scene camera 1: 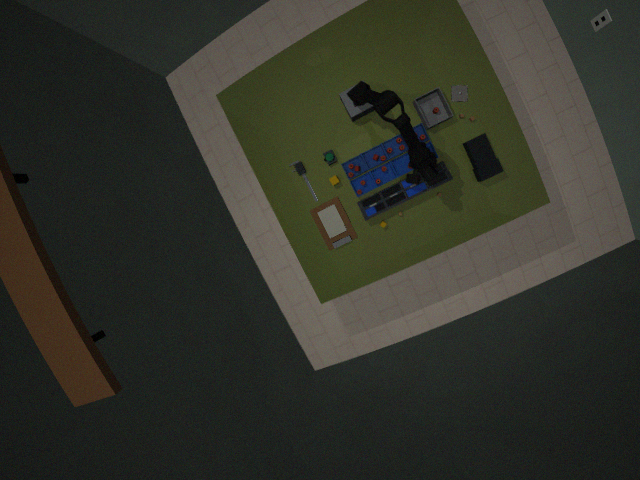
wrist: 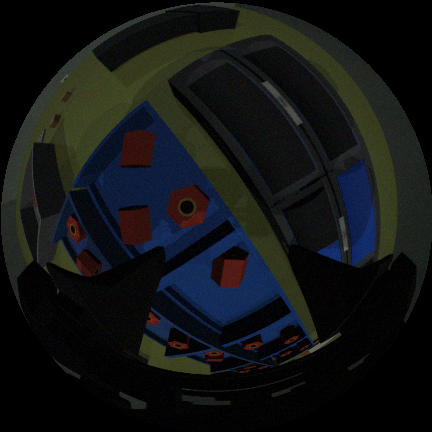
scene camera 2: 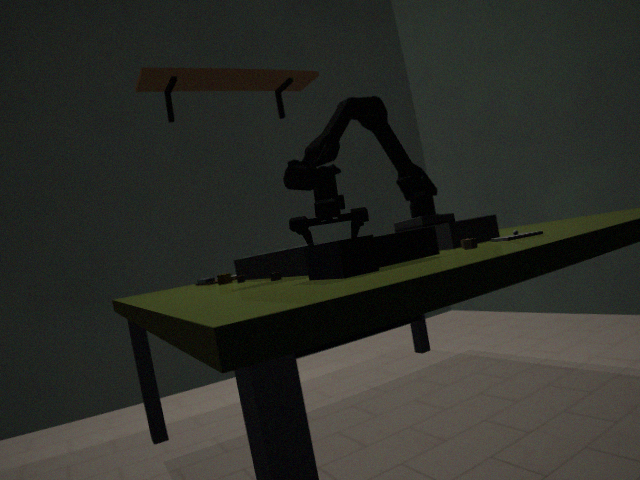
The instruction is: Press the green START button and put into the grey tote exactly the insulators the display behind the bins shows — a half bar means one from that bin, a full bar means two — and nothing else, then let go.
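Frame: origin at the arm's base, x ahead, y left, z up, level; millimetres.
Where they show: gripper, between the fingertips: point(wrist: 229, 253); arm's base, origin of its link: point(scene camera 1: 359, 98) point(scene camera 2: 424, 217).
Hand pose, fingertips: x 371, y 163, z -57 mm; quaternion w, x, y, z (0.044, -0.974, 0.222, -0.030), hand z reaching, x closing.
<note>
Things, the pixels of their top centre, and the offset from my fingertips. "spot": a spot on its surface instead.
- upright, centre of its top: point(wrist: 186, 206) 10 mm back, 40 mm left, 4 mm up
- display, a spot on its surface: point(wrist: 357, 215) spot: 96 mm ahead, 11 mm right, 29 mm up
- grey tote, centre of its top: point(scene camera 2: 451, 222) point(scene camera 1: 433, 107) 234 mm back, 157 mm left, 28 mm up
- green START button, centre of its top: point(scene camera 1: 329, 156) 161 mm back, 381 mm right, 14 mm up
- black box, centre of its top: point(scene camera 2: 370, 235) point(scene camera 1: 484, 156) 52 mm ahead, 322 mm left, 30 mm up
- brown-framed board, centre of its top: point(scene camera 1: 333, 224) 165 mm ahead, 464 mm right, 8 mm down
- grey plate, centre of its top: point(scene camera 1: 460, 92) 273 mm back, 308 mm left, 10 mm down
My gripper point(scene camera 1: 423, 174) point(scene camera 2: 333, 240) point(wrist: 229, 253) is open and empty above the blue bins point(scene camera 1: 401, 165) point(wrist: 250, 300). One red insulator point(wrist: 229, 270) sits in a bin, seen between the fingers in the wrist view. The neighbouring bin holds three insulators, one upright point(wrist: 187, 206). The display point(scene camera 1: 416, 191) point(wrist: 357, 215) stands behind the bins; blue bars show in some of its dark cells, and the arm covers part of it in scene camera 1. The grey tote point(scene camera 1: 424, 100) point(wrist: 50, 165) holds one red insulator point(scene camera 1: 436, 110). The green START button point(scene camera 1: 329, 157) is left of the bins.
A black box point(scene camera 1: 483, 157) lies right of the display. A brown-framed board point(scene camera 1: 332, 222) and a yellow cube point(scene camera 1: 334, 180) lie left of it; another yellow cube point(scene camera 1: 383, 224) is behind it. A grey plate point(scene camera 1: 459, 93) and small brown cubes point(scene camera 1: 461, 115) are near the tote.
</note>
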